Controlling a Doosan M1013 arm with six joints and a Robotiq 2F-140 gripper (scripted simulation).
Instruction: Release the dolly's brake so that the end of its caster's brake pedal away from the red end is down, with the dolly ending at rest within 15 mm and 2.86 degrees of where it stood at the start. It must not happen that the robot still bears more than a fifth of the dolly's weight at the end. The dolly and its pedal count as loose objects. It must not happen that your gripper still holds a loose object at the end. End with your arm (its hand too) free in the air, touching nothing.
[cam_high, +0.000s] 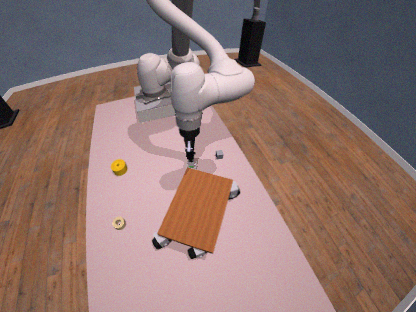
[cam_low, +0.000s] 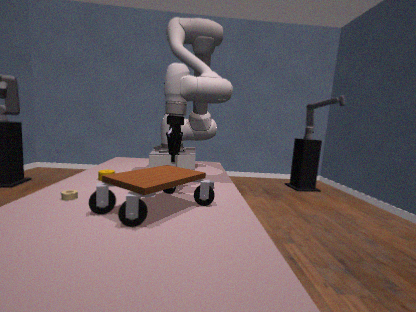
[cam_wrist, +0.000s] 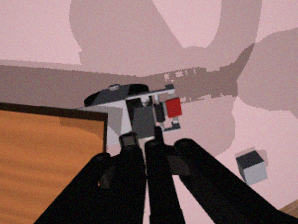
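Right now my hand is 5 cm above the caster brake pedal, 1 cm to the right of it and 1 cm past it. From my hand the other things lie so: cream ring: 38 cm to the right, 12 cm below, 10 cm ahead; then yellow cylinder: 33 cm to the right, 19 cm behind, 11 cm below; then grey cube: 18 cm to the left, 12 cm below, 6 cm behind.
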